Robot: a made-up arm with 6 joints.
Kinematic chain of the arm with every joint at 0, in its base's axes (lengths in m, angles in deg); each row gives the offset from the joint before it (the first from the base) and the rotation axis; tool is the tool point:
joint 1: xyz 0 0 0.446 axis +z
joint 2: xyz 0 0 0 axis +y
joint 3: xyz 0 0 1.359 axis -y
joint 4: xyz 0 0 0 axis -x
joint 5: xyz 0.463 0 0 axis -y
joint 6: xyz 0 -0.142 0 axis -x
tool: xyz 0 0 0
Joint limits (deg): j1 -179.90..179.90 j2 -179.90..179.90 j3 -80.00..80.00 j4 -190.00..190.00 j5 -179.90..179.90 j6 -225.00..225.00
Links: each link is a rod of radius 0.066 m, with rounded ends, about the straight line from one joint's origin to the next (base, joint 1, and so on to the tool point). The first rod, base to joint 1, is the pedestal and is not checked.
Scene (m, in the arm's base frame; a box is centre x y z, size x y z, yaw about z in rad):
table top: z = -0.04
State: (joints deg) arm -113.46 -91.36 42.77 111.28 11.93 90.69
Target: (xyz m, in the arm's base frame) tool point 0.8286 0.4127 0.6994
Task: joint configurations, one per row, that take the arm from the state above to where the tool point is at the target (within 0.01 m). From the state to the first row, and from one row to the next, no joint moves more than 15 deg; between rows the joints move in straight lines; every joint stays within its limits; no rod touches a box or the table.
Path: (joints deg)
1: -117.34 -90.93 29.41 112.87 11.93 90.69
2: -121.22 -90.51 16.05 114.46 11.93 90.69
3: -125.11 -90.08 2.69 116.05 11.93 90.69
4: -128.99 -89.65 -10.67 117.64 11.93 90.69
5: -132.87 -89.23 -24.03 119.23 11.93 90.69
6: -136.75 -88.80 -37.39 120.82 11.93 90.69
7: -140.64 -88.37 -50.75 122.40 11.93 90.69
8: -144.52 -87.94 -64.10 123.99 11.93 90.69
9: -148.40 -87.52 -77.46 125.58 11.93 90.69

